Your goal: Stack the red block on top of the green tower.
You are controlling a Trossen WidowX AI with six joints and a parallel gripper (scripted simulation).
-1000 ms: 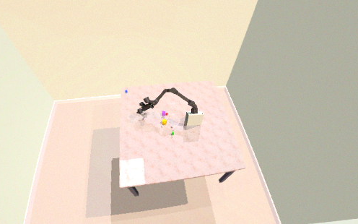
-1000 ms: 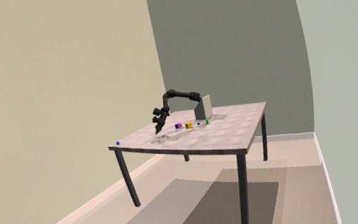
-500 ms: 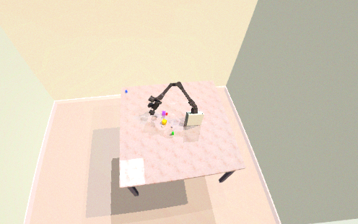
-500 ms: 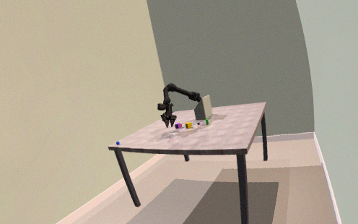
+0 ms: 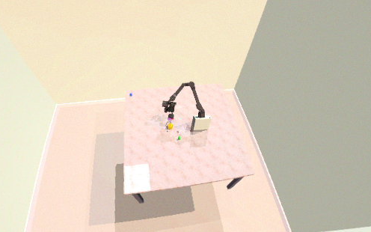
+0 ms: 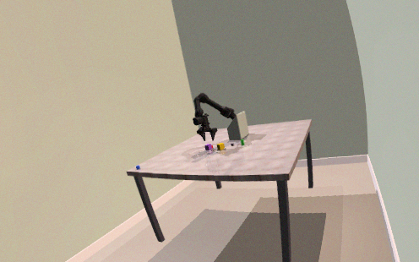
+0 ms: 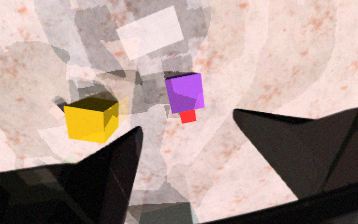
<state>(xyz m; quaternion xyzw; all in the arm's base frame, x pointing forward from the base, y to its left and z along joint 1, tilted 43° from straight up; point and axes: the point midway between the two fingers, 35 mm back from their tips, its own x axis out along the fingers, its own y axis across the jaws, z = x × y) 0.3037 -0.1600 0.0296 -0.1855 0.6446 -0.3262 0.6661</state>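
My gripper tip is 60 mm above the red block and 20 mm past it. Also, from my gripper tip: yellow cube: 120 mm to the left, 50 mm below, 30 mm ahead; purple cube: 50 mm below, 20 mm ahead, 10 mm to the right; small blue block: 470 mm ahead, 430 mm to the right, 60 mm below.
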